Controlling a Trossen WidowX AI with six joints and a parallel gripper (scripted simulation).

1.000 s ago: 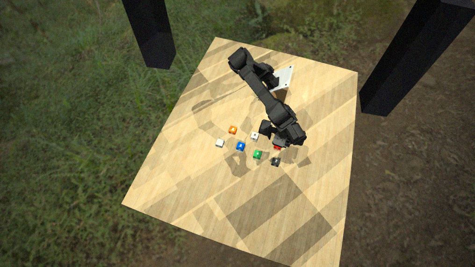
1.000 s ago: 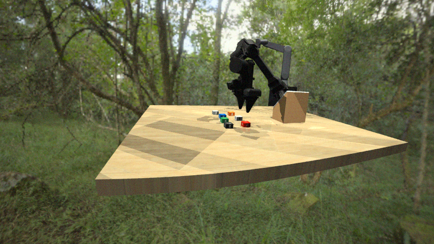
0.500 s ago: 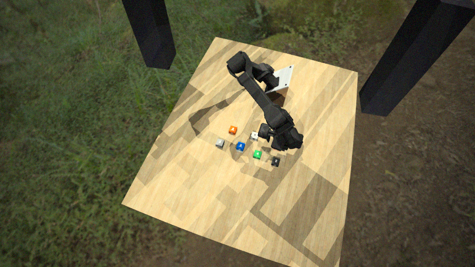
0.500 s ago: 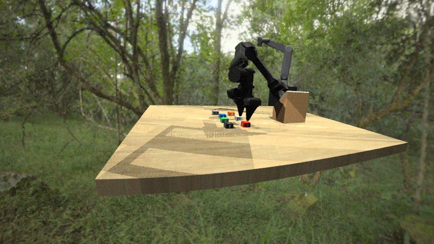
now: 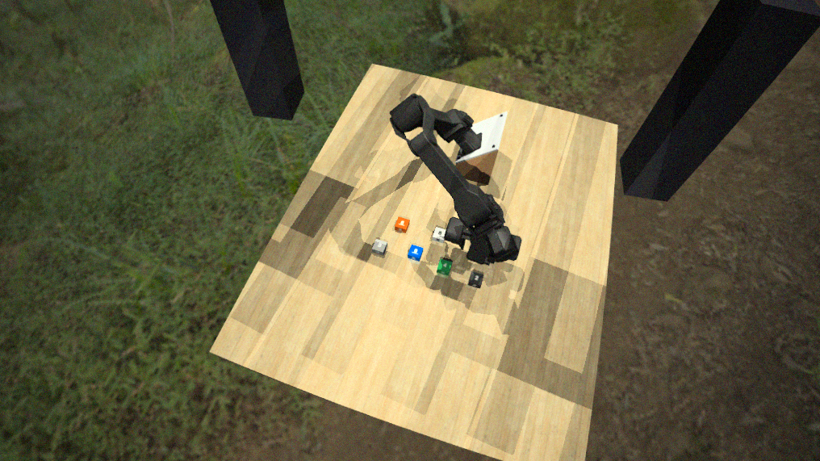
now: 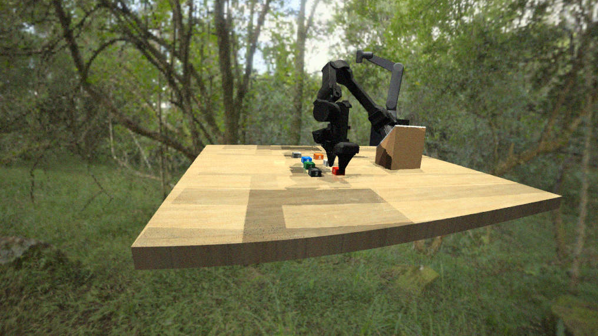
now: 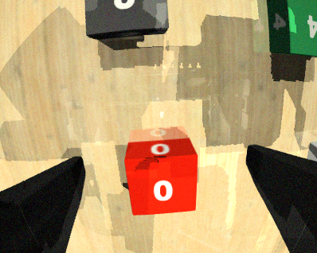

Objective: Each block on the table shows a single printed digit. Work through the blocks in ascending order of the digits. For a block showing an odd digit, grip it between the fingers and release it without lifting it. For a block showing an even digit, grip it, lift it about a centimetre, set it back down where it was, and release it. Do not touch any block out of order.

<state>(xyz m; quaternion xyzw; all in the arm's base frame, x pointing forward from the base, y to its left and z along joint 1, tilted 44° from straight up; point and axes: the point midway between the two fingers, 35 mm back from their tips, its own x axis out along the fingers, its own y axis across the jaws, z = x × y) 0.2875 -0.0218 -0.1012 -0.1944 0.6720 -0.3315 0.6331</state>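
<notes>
Right now the red block is 1 cm behind my gripper tip. From my gripper tip the other things lie so: white block 11 cm to the right, 4 cm behind; then black block 8 cm ahead; then green block 8 cm to the right, 5 cm ahead.
</notes>
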